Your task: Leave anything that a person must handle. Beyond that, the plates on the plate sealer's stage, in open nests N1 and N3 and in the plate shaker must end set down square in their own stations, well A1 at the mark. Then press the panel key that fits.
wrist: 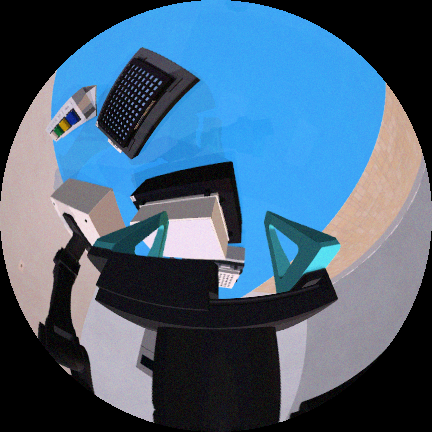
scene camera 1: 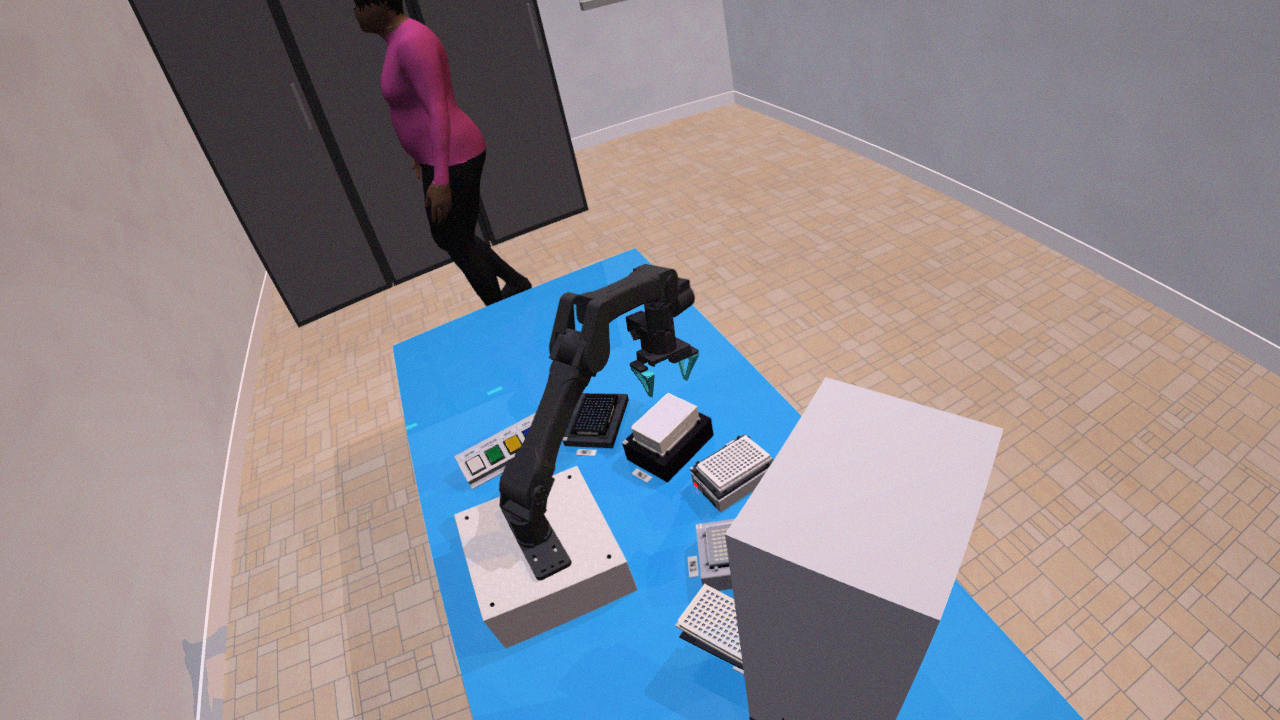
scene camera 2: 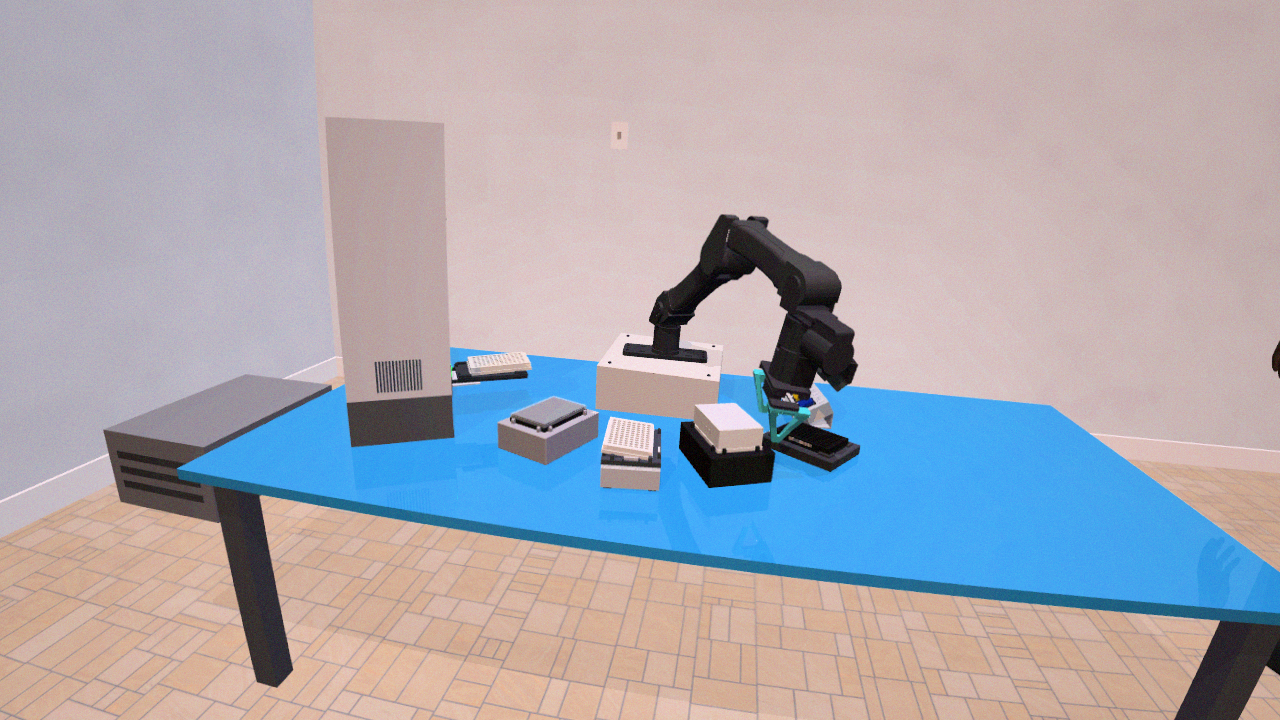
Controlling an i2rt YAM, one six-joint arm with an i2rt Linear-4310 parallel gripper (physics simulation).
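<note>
My gripper [scene camera 1: 668,385] [scene camera 2: 771,420] [wrist: 215,216] is open and empty, above and beside the white block-like plate [scene camera 1: 665,422] [scene camera 2: 729,425] [wrist: 192,237] on a black station. A black plate [scene camera 1: 597,414] [wrist: 136,100] lies in a low dark nest. A white well plate [scene camera 1: 732,461] [scene camera 2: 629,437] [wrist: 228,278] sits on a light base. A grey station [scene camera 2: 510,433] bears a low plate [scene camera 2: 548,411]. Another white plate [scene camera 1: 709,616] [scene camera 2: 498,362] lies on a dark low station behind the tower. The key panel [scene camera 1: 494,454] [wrist: 70,118] is partly hidden by the arm. Station names and A1 marks are unreadable.
A tall grey tower [scene camera 1: 863,492] [scene camera 2: 389,268] hides part of the stations in scene camera 1. The arm's white base block [scene camera 1: 581,546] [scene camera 2: 657,389] stands behind the stations. A person in pink [scene camera 1: 438,98] is beyond the table's far end. A grey cabinet [scene camera 2: 179,438] stands beside the table.
</note>
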